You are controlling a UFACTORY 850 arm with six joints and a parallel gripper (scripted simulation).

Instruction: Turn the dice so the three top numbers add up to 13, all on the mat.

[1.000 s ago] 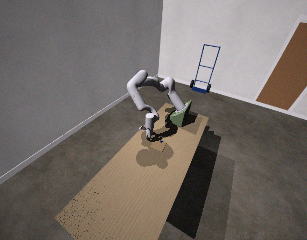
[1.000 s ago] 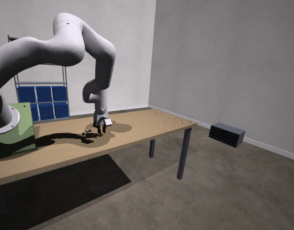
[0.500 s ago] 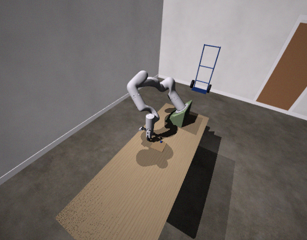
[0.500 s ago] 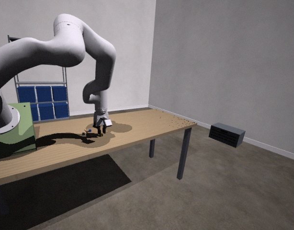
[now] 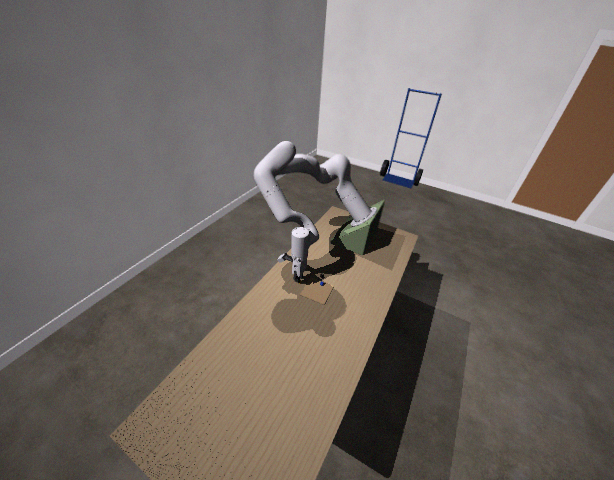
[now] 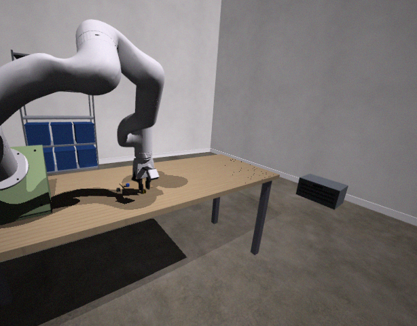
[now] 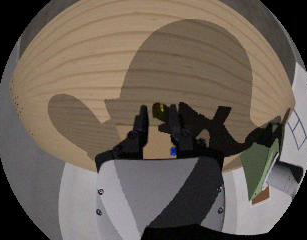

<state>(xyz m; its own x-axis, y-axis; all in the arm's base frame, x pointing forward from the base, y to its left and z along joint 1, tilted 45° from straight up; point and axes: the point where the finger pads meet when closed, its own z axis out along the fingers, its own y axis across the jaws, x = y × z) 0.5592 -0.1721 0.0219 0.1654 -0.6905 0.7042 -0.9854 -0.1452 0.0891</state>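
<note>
The yellow die is 10 mm to the left of my hand and 30 mm below it. Also, from my hand: black die 110 mm behind, 90 mm to the left, 30 mm below; blue die 50 mm behind, 120 mm to the left, 30 mm below; tan mat 10 mm behind, 120 mm to the left, 40 mm below.
</note>
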